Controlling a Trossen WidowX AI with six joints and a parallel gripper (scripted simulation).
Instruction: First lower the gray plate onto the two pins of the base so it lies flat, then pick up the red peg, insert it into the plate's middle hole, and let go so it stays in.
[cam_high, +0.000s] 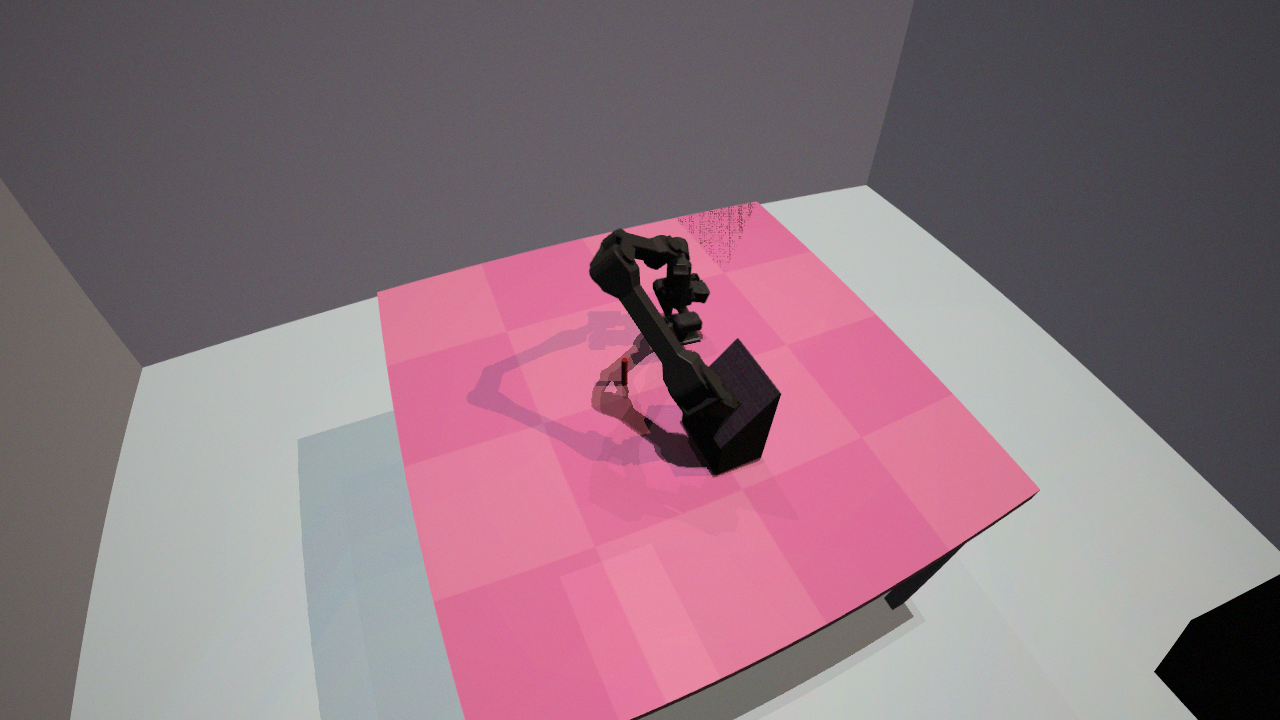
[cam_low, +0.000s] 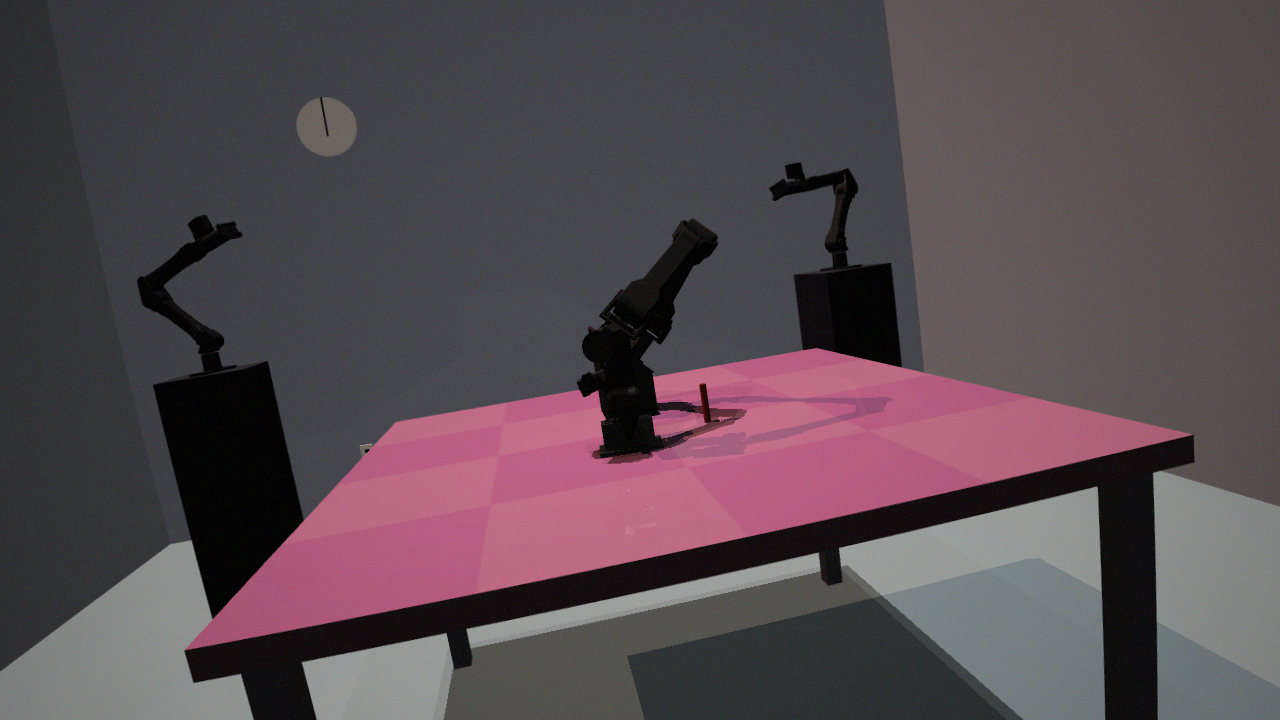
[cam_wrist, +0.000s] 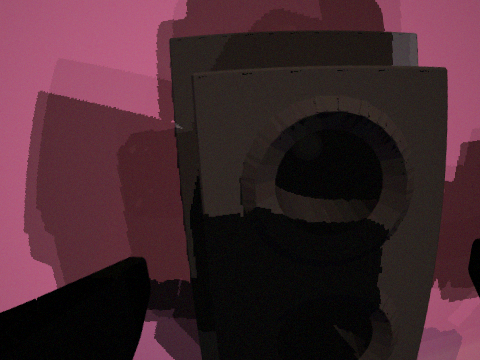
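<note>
Right now the gray plate is 20 mm above my gripper tip. From my gripper tip the other things lie so: red peg (180 mm to the left, 80 mm behind, 10 mm above).
</note>
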